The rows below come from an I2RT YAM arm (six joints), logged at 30 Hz.
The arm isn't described. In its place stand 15 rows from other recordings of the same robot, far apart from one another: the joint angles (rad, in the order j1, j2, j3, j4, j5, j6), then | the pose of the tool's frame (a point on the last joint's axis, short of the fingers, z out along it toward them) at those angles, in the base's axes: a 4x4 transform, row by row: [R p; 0 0 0 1], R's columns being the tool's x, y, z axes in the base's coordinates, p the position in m.
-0.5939, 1.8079, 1.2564, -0.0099, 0.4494, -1.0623 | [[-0.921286 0.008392 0.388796 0.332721], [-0.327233 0.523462 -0.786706 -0.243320], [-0.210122 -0.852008 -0.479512 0.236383], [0 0 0 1]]
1.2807, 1.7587, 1.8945, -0.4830, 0.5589, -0.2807 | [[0.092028 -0.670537 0.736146 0.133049], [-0.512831 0.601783 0.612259 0.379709], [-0.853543 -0.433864 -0.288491 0.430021], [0 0 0 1]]
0.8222, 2.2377, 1.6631, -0.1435, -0.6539, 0.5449 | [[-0.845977 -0.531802 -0.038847 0.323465], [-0.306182 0.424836 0.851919 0.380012], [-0.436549 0.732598 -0.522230 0.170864], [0 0 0 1]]
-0.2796, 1.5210, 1.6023, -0.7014, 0.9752, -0.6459 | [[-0.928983 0.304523 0.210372 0.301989], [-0.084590 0.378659 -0.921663 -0.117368], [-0.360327 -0.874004 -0.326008 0.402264], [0 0 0 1]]
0.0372, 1.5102, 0.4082, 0.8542, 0.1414, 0.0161 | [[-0.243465 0.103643 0.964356 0.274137], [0.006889 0.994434 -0.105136 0.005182], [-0.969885 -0.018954 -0.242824 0.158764], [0 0 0 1]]
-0.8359, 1.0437, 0.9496, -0.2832, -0.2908, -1.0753 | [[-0.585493 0.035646 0.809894 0.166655], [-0.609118 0.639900 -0.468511 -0.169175], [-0.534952 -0.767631 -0.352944 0.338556], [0 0 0 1]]
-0.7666, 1.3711, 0.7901, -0.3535, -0.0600, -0.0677 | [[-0.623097 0.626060 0.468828 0.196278], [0.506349 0.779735 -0.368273 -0.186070], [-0.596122 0.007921 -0.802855 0.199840], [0 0 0 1]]
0.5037, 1.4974, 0.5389, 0.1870, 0.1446, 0.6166 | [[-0.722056 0.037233 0.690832 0.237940], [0.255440 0.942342 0.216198 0.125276], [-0.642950 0.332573 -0.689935 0.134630], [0 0 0 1]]
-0.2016, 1.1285, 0.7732, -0.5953, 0.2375, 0.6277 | [[-0.452332 0.734184 0.506330 0.214545], [0.675044 0.652872 -0.343619 -0.052396], [-0.582848 0.186365 -0.790921 0.234746], [0 0 0 1]]
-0.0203, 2.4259, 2.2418, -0.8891, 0.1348, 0.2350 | [[-0.834787 0.286497 0.470159 0.523022], [0.247727 0.958074 -0.143965 -0.015404], [-0.491693 -0.003709 -0.870761 0.204833], [0 0 0 1]]
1.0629, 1.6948, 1.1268, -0.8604, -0.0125, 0.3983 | [[-0.782935 -0.619386 0.058092 0.148924], [-0.609209 0.782270 0.130071 0.268476], [-0.126008 0.066447 -0.989801 0.185768], [0 0 0 1]]
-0.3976, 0.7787, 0.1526, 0.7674, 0.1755, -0.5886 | [[-0.192165 0.521746 0.831176 0.157771], [-0.512218 0.669115 -0.538440 -0.073000], [-0.837081 -0.529213 0.138667 0.219333], [0 0 0 1]]
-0.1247, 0.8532, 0.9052, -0.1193, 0.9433, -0.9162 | [[-0.734298 0.479447 0.480559 0.177632], [-0.377359 0.300160 -0.876073 -0.051310], [-0.564275 -0.824642 -0.039483 0.378667], [0 0 0 1]]
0.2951, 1.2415, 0.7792, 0.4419, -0.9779, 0.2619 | [[-0.266329 -0.918173 0.293303 0.254088], [0.070252 0.284993 0.955952 0.108095], [-0.961319 0.275203 -0.011398 0.305831], [0 0 0 1]]
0.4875, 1.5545, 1.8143, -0.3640, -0.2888, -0.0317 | [[-0.069685 -0.701841 0.708917 0.299707], [-0.071334 0.712331 0.698209 0.170375], [-0.995015 -0.001915 -0.099704 0.487143], [0 0 0 1]]
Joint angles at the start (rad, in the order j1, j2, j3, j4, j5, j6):
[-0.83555, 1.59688, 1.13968, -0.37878, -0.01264, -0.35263]
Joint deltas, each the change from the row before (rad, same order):
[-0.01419, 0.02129, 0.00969, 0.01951, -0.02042, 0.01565]
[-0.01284, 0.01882, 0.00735, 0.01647, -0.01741, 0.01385]
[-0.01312, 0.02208, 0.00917, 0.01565, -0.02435, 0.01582]
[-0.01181, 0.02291, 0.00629, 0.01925, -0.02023, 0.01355]
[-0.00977, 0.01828, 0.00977, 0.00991, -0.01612, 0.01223]
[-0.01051, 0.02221, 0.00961, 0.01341, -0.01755, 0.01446]
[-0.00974, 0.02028, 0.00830, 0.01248, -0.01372, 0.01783]
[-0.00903, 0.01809, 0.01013, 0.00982, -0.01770, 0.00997]
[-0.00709, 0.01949, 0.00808, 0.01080, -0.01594, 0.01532]
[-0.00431, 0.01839, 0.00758, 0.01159, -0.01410, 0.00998]
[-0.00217, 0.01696, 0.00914, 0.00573, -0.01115, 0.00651]
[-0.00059, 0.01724, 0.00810, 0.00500, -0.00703, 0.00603]
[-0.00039, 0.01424, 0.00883, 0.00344, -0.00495, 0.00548]
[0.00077, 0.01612, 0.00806, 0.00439, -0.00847, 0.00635]
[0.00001, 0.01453, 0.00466, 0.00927, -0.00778, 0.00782]
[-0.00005, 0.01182, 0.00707, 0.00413, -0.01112, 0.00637]
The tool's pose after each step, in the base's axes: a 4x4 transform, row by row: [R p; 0 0 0 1], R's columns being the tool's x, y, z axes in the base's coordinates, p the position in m. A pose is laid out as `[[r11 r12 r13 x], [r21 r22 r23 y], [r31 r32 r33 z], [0 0 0 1]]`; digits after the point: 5 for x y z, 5 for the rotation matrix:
[[-0.70228 0.53376 0.47106 0.23346], [0.29846 0.82149 -0.48587 -0.26383], [-0.64631 -0.20063 -0.73622 0.23932], [0 0 0 1]]
[[-0.68606 0.54669 0.48006 0.23356], [0.31353 0.81758 -0.48298 -0.26995], [-0.65653 -0.18084 -0.73230 0.23661], [0 0 0 1]]
[[-0.66826 0.55715 0.49297 0.23399], [0.33034 0.81597 -0.47442 -0.27643], [-0.66657 -0.15419 -0.72932 0.23325], [0 0 0 1]]
[[-0.65255 0.56634 0.50343 0.23449], [0.34499 0.81358 -0.46805 -0.28268], [-0.67465 -0.13175 -0.72628 0.22884], [0 0 0 1]]
[[-0.63922 0.57443 0.51129 0.23483], [0.35837 0.81076 -0.46285 -0.28795], [-0.68042 -0.11264 -0.72412 0.22634], [0 0 0 1]]
[[-0.62421 0.58341 0.51960 0.23532], [0.37409 0.80709 -0.45681 -0.29390], [-0.68587 -0.09077 -0.72204 0.22258], [0 0 0 1]]
[[-0.60793 0.59532 0.52537 0.23550], [0.39255 0.80051 -0.45286 -0.29938], [-0.69016 -0.06907 -0.72035 0.21892], [0 0 0 1]]
[[-0.59533 0.59950 0.53495 0.23579], [0.40301 0.79879 -0.44668 -0.30445], [-0.69510 -0.05033 -0.71715 0.21635], [0 0 0 1]]
[[-0.58147 0.60579 0.54306 0.23647], [0.41811 0.79512 -0.43929 -0.30903], [-0.69791 -0.02838 -0.71562 0.21262], [0 0 0 1]]
[[-0.57159 0.60745 0.55162 0.23782], [0.42675 0.79427 -0.43245 -0.31286], [-0.70083 -0.01178 -0.71323 0.20911], [0 0 0 1]]
[[-0.56628 0.60682 0.55776 0.23951], [0.43334 0.79484 -0.42479 -0.31596], [-0.70110 0.00115 -0.71306 0.20610], [0 0 0 1]]
[[-0.56327 0.60686 0.56075 0.24144], [0.44021 0.79473 -0.41789 -0.31860], [-0.69924 0.01146 -0.71479 0.20251], [0 0 0 1]]
[[-0.56004 0.60754 0.56326 0.24321], [0.44548 0.79405 -0.41355 -0.32099], [-0.69850 0.01932 -0.71535 0.20011], [0 0 0 1]]
[[-0.55712 0.60583 0.56797 0.24548], [0.45150 0.79500 -0.40511 -0.32308], [-0.69697 0.03075 -0.71644 0.19679], [0 0 0 1]]
[[-0.55181 0.60580 0.57315 0.24728], [0.45747 0.79451 -0.39933 -0.32508], [-0.69729 0.04184 -0.71556 0.19334], [0 0 0 1]]
[[-0.54706 0.60305 0.58057 0.24900], [0.46214 0.79585 -0.39121 -0.32682], [-0.69797 0.05429 -0.71407 0.19129], [0 0 0 1]]

